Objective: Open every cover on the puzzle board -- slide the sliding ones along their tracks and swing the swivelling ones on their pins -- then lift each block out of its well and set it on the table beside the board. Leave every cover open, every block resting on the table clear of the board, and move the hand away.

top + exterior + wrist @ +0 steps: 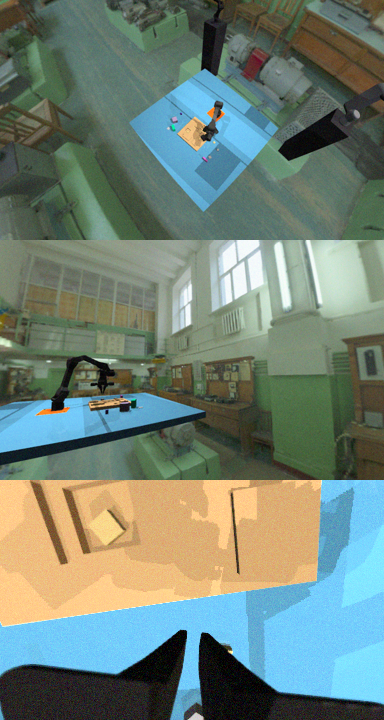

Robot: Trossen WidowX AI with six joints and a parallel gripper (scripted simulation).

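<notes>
My gripper tip is 50 mm short of the tan puzzle board, 130 mm to the left of it and 60 mm above it. Also, from my gripper tip: magenta block 180 mm ahead, 140 mm to the left, 70 mm below; lilac block 130 mm ahead, 430 mm to the right, 60 mm below; green block 200 mm ahead, 360 mm to the right, 60 mm below.
</notes>
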